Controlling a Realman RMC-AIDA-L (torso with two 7-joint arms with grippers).
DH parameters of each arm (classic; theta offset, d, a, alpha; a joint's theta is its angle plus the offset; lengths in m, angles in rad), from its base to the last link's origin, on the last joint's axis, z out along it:
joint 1: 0 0.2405 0 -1.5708
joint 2: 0 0 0 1.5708
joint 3: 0 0.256 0 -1.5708
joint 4: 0 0 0 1.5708
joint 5: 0 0.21 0 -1.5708
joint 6: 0 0 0 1.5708
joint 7: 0 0.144 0 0
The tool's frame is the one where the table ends.
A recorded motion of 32 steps. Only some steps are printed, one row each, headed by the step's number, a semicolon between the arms.
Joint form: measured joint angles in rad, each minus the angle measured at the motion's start. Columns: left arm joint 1, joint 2, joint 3, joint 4, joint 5, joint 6, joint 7; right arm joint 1, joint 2, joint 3, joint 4, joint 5, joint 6, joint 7.
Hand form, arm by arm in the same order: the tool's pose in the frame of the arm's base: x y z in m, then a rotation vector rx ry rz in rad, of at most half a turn. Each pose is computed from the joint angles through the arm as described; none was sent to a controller.
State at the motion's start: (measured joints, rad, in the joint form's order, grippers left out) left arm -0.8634 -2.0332 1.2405 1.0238 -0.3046 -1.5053 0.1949; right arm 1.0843 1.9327 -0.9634 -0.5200 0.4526 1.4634 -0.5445
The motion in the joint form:
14: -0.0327 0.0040 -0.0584 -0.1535 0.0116 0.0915 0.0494; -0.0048 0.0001 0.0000 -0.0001 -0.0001 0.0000 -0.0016
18: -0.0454 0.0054 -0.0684 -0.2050 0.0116 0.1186 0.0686; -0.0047 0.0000 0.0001 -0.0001 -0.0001 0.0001 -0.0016
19: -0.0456 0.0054 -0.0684 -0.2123 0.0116 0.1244 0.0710; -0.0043 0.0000 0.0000 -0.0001 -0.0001 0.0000 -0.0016
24: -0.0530 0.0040 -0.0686 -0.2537 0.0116 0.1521 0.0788; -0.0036 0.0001 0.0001 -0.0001 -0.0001 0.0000 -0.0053
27: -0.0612 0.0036 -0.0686 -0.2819 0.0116 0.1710 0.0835; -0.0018 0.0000 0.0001 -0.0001 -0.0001 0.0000 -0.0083
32: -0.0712 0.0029 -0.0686 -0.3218 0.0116 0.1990 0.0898; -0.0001 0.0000 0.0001 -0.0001 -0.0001 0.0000 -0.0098
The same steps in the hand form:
14: -0.2074 0.4175 0.0113 -2.1293 -1.3795 0.5704; 0.1872 0.4261 0.0100 -2.4549 1.4434 -0.5007
18: -0.2124 0.4183 0.0067 -2.1383 -1.3826 0.5809; 0.1872 0.4262 0.0100 -2.4549 1.4434 -0.5006
19: -0.2136 0.4183 0.0058 -2.1386 -1.3826 0.5824; 0.1870 0.4263 0.0100 -2.4551 1.4428 -0.5006
24: -0.2181 0.4181 0.0004 -2.1415 -1.3856 0.5914; 0.1867 0.4264 0.0100 -2.4587 1.4377 -0.5011
27: -0.2200 0.4186 -0.0030 -2.1441 -1.3842 0.5963; 0.1859 0.4267 0.0100 -2.4622 1.4318 -0.5013
32: -0.2232 0.4189 -0.0079 -2.1464 -1.3834 0.6028; 0.1852 0.4270 0.0100 -2.4644 1.4279 -0.5013

